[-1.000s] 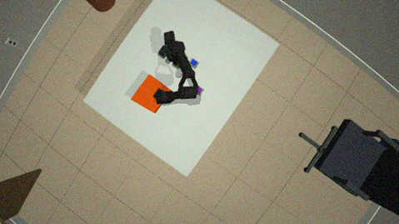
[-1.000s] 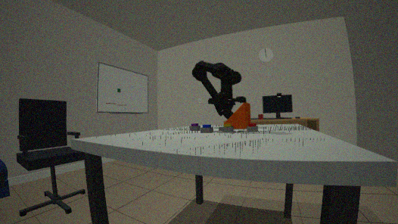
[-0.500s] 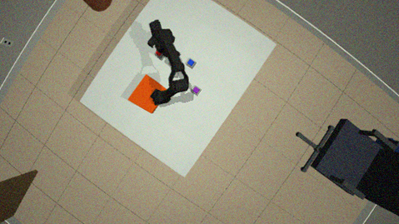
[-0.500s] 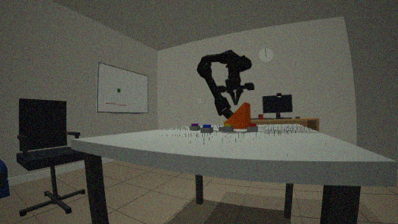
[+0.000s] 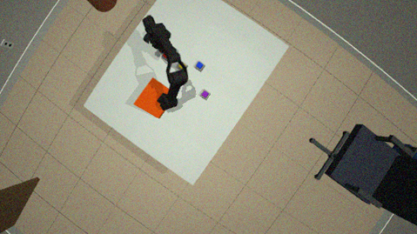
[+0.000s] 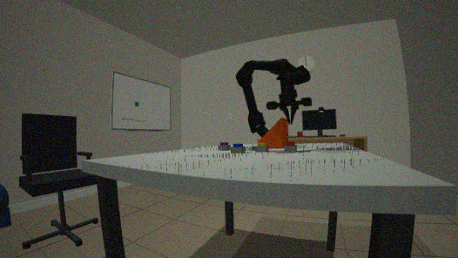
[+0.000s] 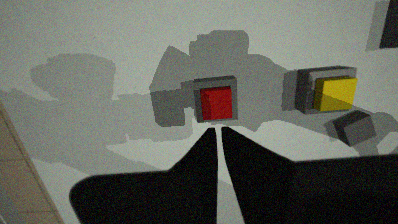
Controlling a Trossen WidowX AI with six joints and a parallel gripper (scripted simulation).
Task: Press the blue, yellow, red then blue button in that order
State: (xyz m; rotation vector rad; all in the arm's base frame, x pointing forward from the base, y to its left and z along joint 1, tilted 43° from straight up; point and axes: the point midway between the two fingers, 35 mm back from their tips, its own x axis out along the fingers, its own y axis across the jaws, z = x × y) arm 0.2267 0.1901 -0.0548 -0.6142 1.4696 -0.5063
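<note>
Right now the red button is 80 mm below my gripper tip and 10 mm behind it. From my gripper tip the other things lie so: blue button (210 mm to the right, 80 mm below, 70 mm ahead); yellow button (130 mm to the right, 80 mm below); small grey block (180 mm to the right, 100 mm below, 50 mm behind).
</note>
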